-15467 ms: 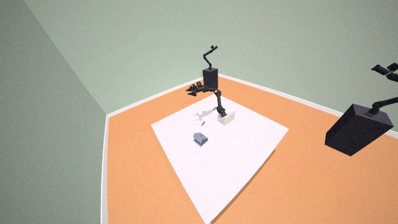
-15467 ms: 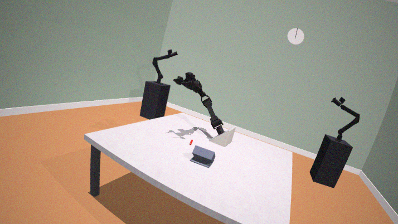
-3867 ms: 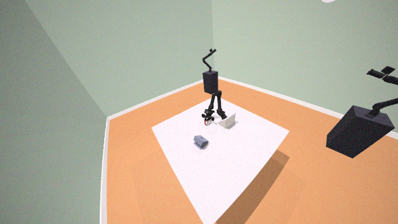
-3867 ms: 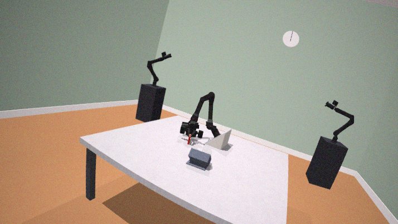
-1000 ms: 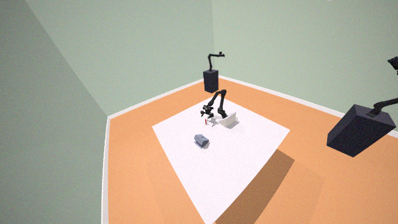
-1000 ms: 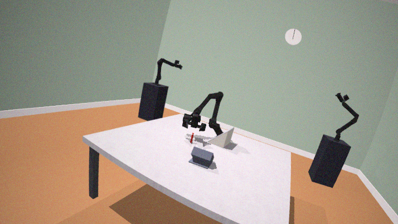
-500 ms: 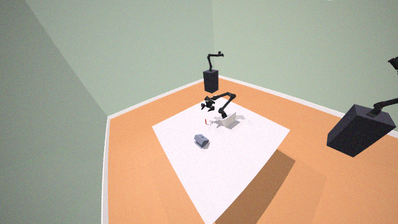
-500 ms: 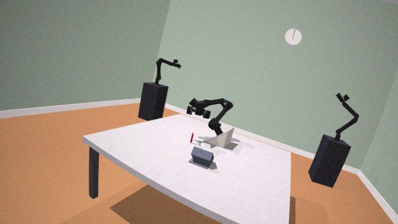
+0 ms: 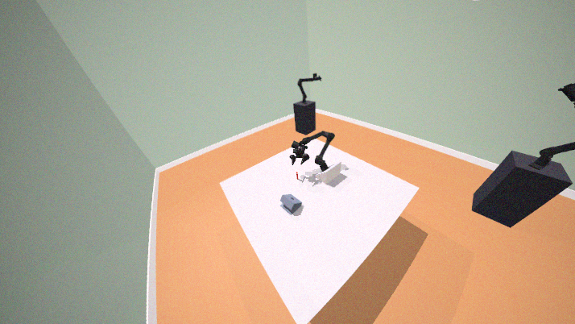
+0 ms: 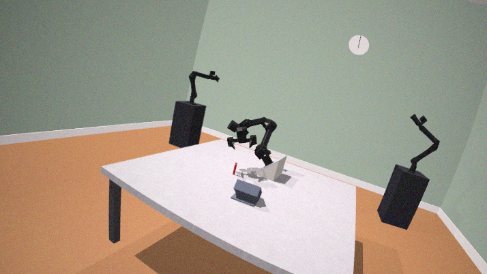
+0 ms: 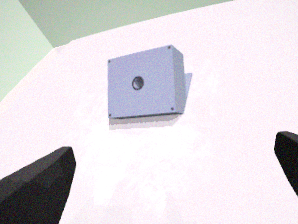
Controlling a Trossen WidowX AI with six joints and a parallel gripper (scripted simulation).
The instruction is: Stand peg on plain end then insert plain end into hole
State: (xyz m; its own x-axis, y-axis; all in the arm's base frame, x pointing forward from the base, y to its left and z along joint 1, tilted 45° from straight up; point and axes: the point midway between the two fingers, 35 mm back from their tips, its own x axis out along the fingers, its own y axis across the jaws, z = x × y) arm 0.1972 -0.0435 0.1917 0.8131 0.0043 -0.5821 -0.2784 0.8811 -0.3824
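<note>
Right now the red peg is 130 mm below my gripper tip, 20 mm to the right of it and 10 mm behind it. The rest, counted from my gripper tip: sloped panel 230 mm ahead, 160 mm to the left, 140 mm below.
</note>
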